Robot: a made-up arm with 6 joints.
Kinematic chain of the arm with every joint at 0, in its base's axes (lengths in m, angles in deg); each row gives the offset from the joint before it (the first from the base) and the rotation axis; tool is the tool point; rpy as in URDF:
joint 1: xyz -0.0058 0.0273 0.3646 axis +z
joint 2: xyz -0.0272 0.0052 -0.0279 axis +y
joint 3: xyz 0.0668 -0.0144 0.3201 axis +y
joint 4: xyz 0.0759 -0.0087 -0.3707 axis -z
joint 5: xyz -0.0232 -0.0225 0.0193 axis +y
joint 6: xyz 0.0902 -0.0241 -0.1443 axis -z
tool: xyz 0.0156 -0.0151 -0.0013 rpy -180 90 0
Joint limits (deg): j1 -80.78..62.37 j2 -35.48..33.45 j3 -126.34..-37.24 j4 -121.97..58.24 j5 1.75..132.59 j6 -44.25..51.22
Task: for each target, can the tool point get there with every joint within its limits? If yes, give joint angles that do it. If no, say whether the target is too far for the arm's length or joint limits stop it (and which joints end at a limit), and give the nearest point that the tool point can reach.
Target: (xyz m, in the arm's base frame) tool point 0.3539 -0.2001 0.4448
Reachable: yes | joints -1.19 4.60 -56.27 -56.78 119.81 30.60
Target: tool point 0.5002 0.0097 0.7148
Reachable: yes | joints 3.86 -12.74 -67.66 -36.39 16.94 14.53
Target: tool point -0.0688 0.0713 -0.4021
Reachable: no: joint limits stop it (at a limit: joint 1, joint 2, joint 3) | nearest point 0.0776 0.2148 0.0490 | short by 0.495 m
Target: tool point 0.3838 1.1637 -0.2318
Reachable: no: too far | nearest point 0.2812 0.5884 0.2213 | short by 0.739 m
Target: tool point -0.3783 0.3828 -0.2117
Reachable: no: joint limits stop it (at a limit: joint 1, joint 2, joint 3, joint 4, joint 6) | nearest point -0.0066 0.2371 0.0967 | short by 0.504 m
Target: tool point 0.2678 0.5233 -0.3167
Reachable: no: joint limits stop it (at a limit: joint 1, joint 2, joint 4) | nearest point 0.2094 0.3820 0.0556 | short by 0.402 m
